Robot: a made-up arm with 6 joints.
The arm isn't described. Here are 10 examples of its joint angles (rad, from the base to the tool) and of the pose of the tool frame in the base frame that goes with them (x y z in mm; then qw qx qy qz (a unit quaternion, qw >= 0)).
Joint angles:
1: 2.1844 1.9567 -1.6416 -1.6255 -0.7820 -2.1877
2: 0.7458 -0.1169 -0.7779 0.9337 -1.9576 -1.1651
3: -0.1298 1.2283 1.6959 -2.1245 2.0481 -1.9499
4: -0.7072 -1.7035 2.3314 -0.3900 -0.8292 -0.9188
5: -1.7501 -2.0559 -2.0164 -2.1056 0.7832 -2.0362
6: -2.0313 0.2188 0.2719 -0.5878 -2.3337 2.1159
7: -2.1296 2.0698 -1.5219 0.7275 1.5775 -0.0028
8: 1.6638 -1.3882 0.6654 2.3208 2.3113 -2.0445
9: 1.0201 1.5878 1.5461 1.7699 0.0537 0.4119
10: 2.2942 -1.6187 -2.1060 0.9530 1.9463 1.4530
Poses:
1: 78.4 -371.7 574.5 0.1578 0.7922 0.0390 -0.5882
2: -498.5 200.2 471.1 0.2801 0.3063 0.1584 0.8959
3: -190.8 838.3 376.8 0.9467 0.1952 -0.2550 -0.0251
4: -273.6 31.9 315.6 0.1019 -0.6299 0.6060 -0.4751
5: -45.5 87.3 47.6 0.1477 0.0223 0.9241 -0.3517
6: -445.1 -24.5 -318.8 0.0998 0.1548 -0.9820 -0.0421
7: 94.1 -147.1 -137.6 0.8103 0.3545 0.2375 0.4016
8: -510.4 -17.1 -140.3 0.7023 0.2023 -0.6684 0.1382
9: 67.4 126.0 980.6 0.2821 0.9295 -0.1590 -0.1764
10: -230.2 -180.5 -21.2 0.0815 -0.4030 -0.0406 -0.9107
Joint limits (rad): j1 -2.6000..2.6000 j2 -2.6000..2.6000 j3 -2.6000..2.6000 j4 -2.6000..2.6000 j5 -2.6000..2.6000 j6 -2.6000..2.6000
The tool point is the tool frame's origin. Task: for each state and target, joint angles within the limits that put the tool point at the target. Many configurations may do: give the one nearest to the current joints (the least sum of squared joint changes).
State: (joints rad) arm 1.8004 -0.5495 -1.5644 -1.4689 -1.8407 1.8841
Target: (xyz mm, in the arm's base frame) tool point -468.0 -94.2 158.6
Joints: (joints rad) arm 1.8725 -0.7169 -1.5211 -1.4419 -1.8020 1.8973
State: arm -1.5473 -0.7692 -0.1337 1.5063 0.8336 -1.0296
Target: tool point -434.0 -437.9 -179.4
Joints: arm -2.2418 0.1371 -0.7378 1.4050 1.0933 -1.0422
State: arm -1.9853 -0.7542 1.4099 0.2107 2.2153 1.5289
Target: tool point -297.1 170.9 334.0
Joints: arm -1.8094 -1.2204 1.4189 0.0853 2.0399 1.4991
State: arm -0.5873 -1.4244 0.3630 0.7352 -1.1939 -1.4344
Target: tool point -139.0 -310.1 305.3
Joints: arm -0.0190 -1.9814 0.2601 1.1065 -0.6442 -1.3018
